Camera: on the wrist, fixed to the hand. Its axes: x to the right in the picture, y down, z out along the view.
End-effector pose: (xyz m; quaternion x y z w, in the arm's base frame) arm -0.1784 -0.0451 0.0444 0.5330 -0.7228 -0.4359 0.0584
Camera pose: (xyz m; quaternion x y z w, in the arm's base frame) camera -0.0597 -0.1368 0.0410 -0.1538 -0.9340 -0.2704 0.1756
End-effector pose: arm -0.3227 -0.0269 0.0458 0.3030 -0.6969 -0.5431 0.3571
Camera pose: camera -0.2390 -0.1313 -0.0220 -0.2846 -0.8144 -0.1186 0.4916
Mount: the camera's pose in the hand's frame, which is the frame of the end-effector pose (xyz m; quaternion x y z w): 0.0262 -0.0925 -0.1152 0.1091 -0.1388 0.6698 0.7213
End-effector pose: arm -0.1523 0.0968 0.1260 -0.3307 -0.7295 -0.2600 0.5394
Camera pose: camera -0.1573 -0.0425 0.1816 -0.7043 -0.4079 0.2992 0.4980
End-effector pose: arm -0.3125 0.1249 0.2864 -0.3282 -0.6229 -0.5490 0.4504
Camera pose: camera -0.3829 -0.0070 0.2736 -0.6810 -0.3519 0.0192 0.6419
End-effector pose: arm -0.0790 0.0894 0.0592 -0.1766 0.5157 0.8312 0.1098
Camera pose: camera -0.0484 0.0273 -0.0739 -0.3454 -0.5657 -0.6413 0.3867
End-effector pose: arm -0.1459 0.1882 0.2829 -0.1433 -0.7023 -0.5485 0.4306
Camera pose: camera -0.1721 0.0451 0.2462 -0.6029 -0.5302 -0.0107 0.5961
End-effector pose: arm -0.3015 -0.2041 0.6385 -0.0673 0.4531 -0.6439 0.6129
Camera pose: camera -0.4491 -0.1836 0.6210 0.2324 0.2166 -0.0940 0.9435
